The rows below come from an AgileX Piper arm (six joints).
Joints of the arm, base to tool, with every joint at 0 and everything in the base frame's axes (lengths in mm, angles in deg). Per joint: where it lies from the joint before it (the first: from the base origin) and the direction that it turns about. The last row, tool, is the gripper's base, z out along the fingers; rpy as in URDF.
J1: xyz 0.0 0.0 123.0 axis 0 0 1
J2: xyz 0.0 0.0 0.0 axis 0 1 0
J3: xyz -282.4 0.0 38.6 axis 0 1 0
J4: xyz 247.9 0.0 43.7 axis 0.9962 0 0.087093
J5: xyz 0.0 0.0 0.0 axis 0 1 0
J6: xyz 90.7 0.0 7.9 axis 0.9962 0 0.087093
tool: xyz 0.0 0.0 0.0 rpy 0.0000 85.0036 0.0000
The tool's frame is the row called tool.
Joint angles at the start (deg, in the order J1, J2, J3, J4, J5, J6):
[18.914, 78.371, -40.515, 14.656, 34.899, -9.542]
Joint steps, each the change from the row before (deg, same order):
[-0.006, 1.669, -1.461, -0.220, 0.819, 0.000]
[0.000, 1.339, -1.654, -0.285, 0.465, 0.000]
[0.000, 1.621, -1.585, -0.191, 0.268, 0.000]
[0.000, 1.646, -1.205, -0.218, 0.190, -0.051]
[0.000, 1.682, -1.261, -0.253, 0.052, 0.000]
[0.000, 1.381, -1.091, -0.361, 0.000, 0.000]
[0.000, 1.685, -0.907, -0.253, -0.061, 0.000]
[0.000, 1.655, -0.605, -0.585, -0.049, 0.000]
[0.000, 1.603, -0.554, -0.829, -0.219, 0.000]
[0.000, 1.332, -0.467, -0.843, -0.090, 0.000]
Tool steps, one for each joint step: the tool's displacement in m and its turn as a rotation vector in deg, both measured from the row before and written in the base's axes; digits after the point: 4 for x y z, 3 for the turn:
[0.0060, 0.0021, -0.0010, -0.393, 0.923, 0.286]
[0.0067, 0.0022, 0.0013, -0.211, 0.071, 0.251]
[0.0071, 0.0024, -0.0003, -0.215, 0.239, 0.158]
[0.0060, 0.0019, -0.0023, -0.367, 0.528, 0.204]
[0.0065, 0.0020, -0.0024, -0.346, 0.380, 0.150]
[0.0056, 0.0016, -0.0019, -0.378, 0.177, 0.201]
[0.0053, 0.0016, -0.0043, -0.438, 0.610, 0.131]
[0.0042, 0.0009, -0.0057, -0.783, 0.791, 0.329]
[0.0042, 0.0006, -0.0058, -0.928, 0.564, 0.454]
[0.0033, 0.0003, -0.0050, -0.896, 0.514, 0.497]

